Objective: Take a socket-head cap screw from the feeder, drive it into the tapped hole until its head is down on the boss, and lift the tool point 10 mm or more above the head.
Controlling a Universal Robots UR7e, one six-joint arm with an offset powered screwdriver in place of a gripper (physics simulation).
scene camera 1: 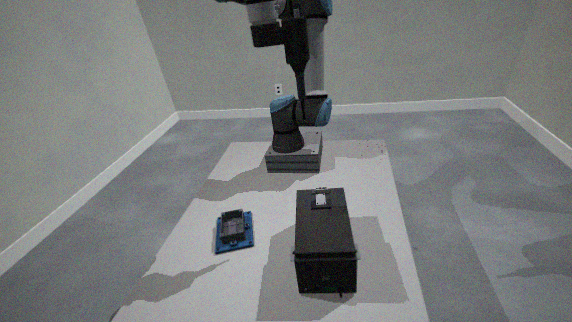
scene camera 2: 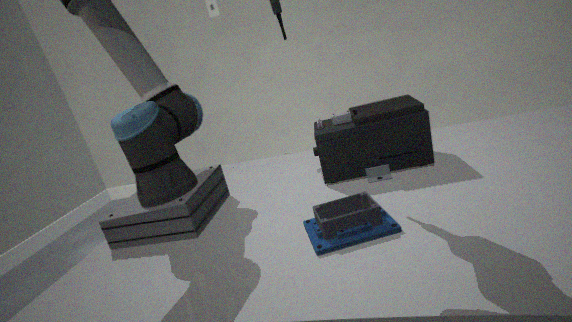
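Note:
My screwdriver [scene camera 1: 303, 118] [scene camera 2: 285, 38] points down, high above the table, well clear of the feeder and the fixture. Its thin dark tip shows no screw, so I take it as open and empty. The black screw feeder [scene camera 1: 324, 227] [scene camera 2: 375, 147] stands on the table. A small light screw [scene camera 2: 320, 123] seems to stand at its end nearest the robot base. A grey open-topped housing [scene camera 1: 233, 237] [scene camera 2: 352, 223] sits on a blue base plate [scene camera 1: 220, 248] [scene camera 2: 325, 247] beside the feeder. The tapped hole and its boss are too small to make out.
The robot base stands on a grey layered pedestal [scene camera 1: 293, 164] [scene camera 2: 150, 232] behind the feeder and fixture in scene camera 1. A light plate [scene camera 1: 321, 199] [scene camera 2: 342, 119] lies on the feeder's top. A bracket [scene camera 2: 378, 173] juts from its foot. The arm casts shadows on the table.

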